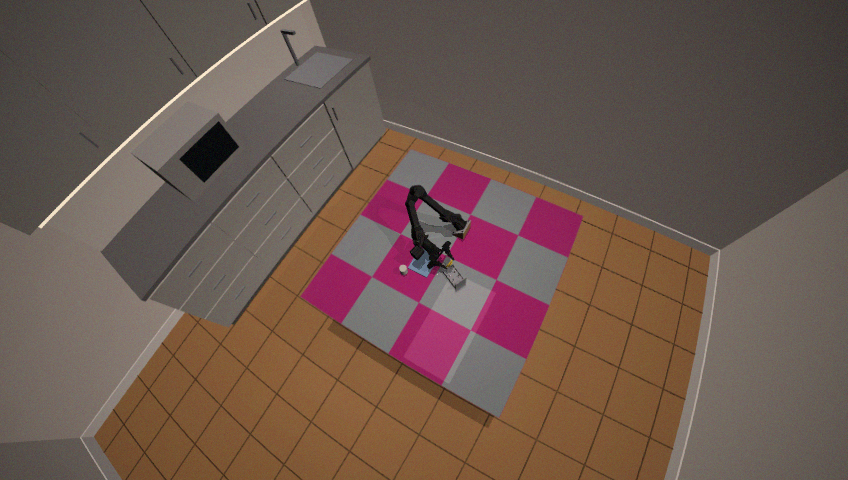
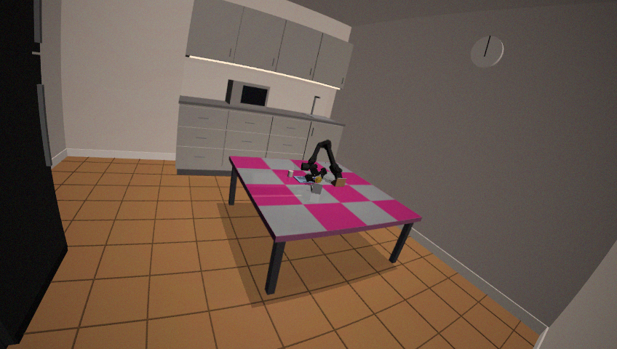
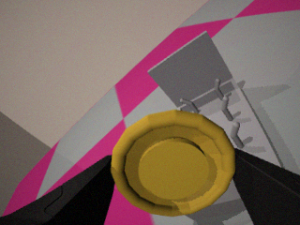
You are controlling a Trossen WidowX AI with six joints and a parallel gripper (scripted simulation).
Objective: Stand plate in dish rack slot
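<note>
Right now my gripper tip is 40 mm to the right of the dish rack, 40 mm short of it and 40 mm above it. The rest, counted from my gripper tip: yellow plate 10 mm to the right; blue mat 170 mm to the right, 60 mm below, 20 mm ahead; blue spoon 160 mm to the right, 100 mm behind, 60 mm below.
</note>
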